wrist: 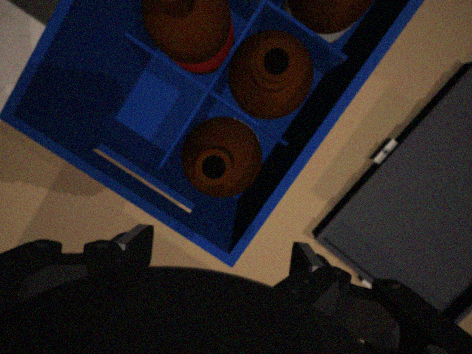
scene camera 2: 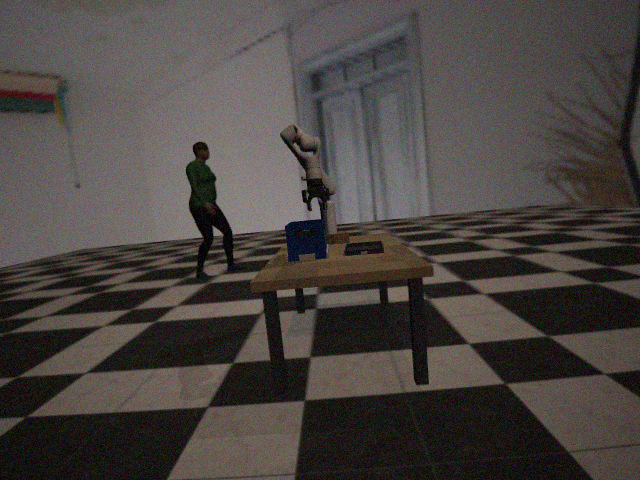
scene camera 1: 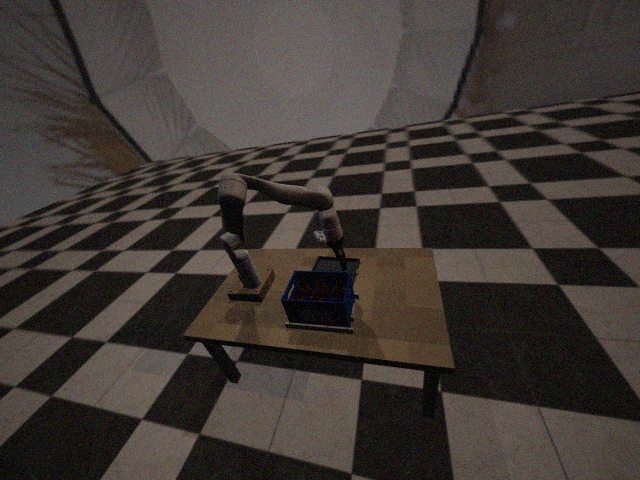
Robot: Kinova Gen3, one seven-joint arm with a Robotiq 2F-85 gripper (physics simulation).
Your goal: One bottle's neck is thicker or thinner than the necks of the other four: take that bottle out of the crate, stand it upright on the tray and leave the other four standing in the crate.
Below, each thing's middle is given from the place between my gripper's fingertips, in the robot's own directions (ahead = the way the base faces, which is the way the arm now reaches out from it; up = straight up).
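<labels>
Counting from my hand, I find the dark tray [wrist: 399,221] 7 cm behind it, 24 cm to the left of it and 22 cm below it.
</labels>
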